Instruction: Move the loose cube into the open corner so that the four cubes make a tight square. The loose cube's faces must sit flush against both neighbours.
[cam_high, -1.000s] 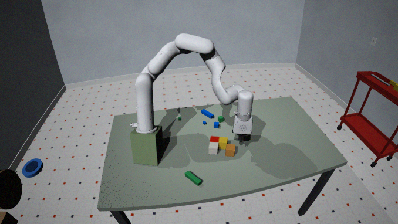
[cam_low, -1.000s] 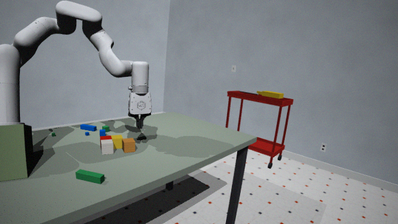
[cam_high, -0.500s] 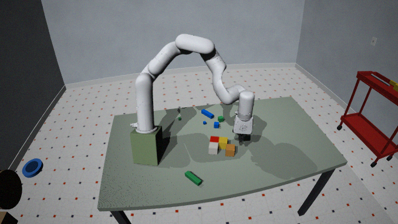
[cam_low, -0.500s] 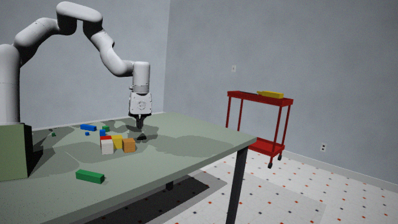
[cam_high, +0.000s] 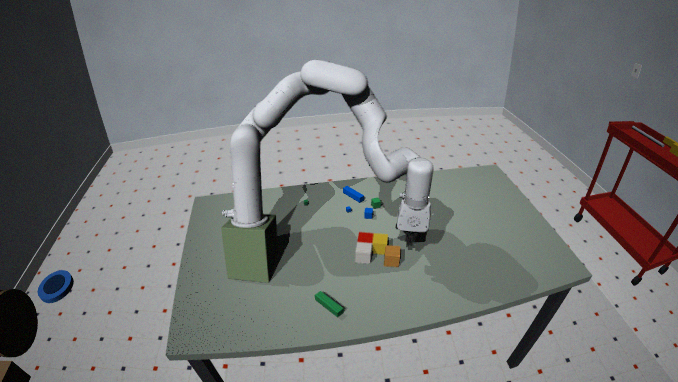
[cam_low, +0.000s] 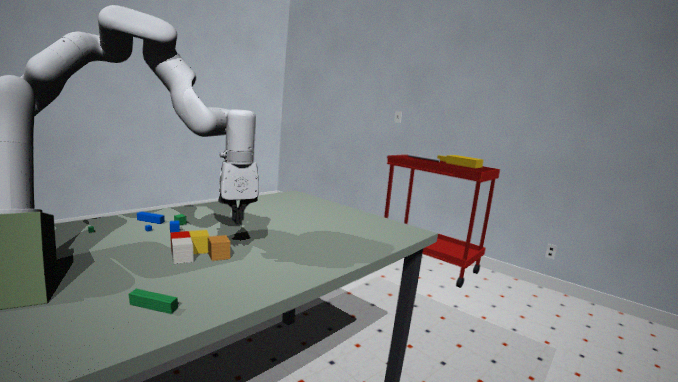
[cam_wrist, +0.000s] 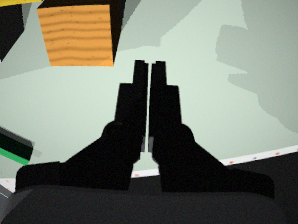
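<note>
Right now my hand is 50 mm past the orange cube, 20 mm to the right of it and 90 mm above it. From my hand the other things lie so: long green block 290 mm behind, 140 mm to the right, 100 mm below.
</note>
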